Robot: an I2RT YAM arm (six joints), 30 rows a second.
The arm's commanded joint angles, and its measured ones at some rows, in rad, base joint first. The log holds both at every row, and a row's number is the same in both.
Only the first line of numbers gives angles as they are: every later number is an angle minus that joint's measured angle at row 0.
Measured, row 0:
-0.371 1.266 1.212 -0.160 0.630 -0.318
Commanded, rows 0 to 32:
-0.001 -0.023 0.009 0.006 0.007 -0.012
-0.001 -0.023 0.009 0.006 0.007 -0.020
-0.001 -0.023 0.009 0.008 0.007 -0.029
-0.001 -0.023 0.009 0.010 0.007 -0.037
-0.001 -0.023 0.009 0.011 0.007 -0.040
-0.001 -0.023 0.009 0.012 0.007 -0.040
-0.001 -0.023 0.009 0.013 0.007 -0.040
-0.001 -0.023 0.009 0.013 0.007 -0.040
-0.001 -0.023 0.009 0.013 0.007 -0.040
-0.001 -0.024 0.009 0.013 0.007 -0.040
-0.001 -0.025 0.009 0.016 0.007 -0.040
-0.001 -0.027 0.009 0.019 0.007 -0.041
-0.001 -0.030 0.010 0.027 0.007 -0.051
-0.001 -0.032 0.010 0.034 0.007 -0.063
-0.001 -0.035 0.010 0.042 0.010 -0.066
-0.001 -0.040 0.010 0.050 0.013 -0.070
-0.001 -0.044 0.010 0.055 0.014 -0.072
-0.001 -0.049 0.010 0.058 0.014 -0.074
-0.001 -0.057 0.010 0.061 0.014 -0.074
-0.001 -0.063 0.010 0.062 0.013 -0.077
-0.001 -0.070 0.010 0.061 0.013 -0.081
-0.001 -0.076 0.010 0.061 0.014 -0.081
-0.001 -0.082 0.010 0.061 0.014 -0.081
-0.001 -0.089 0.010 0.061 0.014 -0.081
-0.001 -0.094 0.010 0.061 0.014 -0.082
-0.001 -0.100 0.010 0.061 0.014 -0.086
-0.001 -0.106 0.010 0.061 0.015 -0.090
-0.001 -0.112 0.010 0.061 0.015 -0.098
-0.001 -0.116 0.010 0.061 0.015 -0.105
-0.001 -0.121 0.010 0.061 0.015 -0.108
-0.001 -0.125 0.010 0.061 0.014 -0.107
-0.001 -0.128 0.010 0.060 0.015 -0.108
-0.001 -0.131 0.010 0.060 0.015 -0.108
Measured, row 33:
0.000 -0.107 0.000 0.049 0.000 -0.094
